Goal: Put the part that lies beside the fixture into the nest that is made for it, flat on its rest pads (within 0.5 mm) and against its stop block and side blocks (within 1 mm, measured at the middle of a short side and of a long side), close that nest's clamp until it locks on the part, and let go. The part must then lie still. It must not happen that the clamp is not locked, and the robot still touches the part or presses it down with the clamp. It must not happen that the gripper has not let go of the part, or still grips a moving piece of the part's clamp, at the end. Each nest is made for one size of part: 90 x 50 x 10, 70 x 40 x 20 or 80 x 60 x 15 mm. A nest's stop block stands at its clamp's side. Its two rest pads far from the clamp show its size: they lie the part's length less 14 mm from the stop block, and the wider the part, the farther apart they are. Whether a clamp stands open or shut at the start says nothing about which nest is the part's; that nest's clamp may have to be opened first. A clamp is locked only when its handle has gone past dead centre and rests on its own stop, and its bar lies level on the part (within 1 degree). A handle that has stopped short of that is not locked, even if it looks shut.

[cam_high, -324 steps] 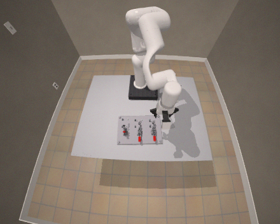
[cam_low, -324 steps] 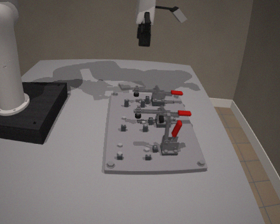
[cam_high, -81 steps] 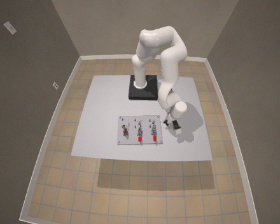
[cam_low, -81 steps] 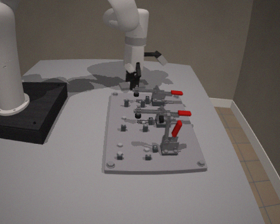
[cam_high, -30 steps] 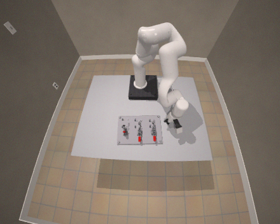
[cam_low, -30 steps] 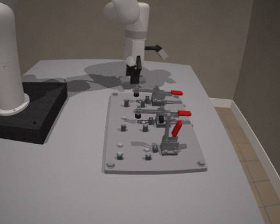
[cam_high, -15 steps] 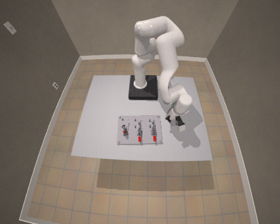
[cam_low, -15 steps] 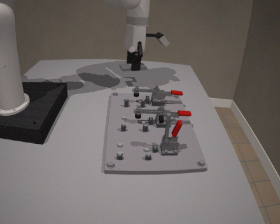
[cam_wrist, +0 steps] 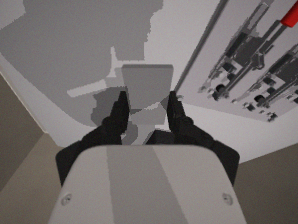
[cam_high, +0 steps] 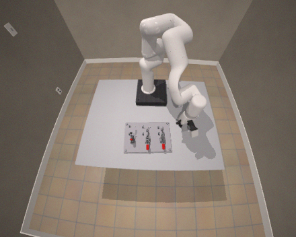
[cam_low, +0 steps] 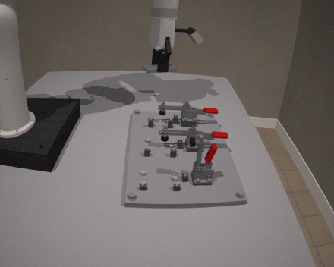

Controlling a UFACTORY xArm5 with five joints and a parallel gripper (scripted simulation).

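Now: the grey fixture plate 10 mm ahead of my hand, 260 mm to the right of it and 130 mm below it. The rest, counted from my hand: grey block part: 20 mm below.
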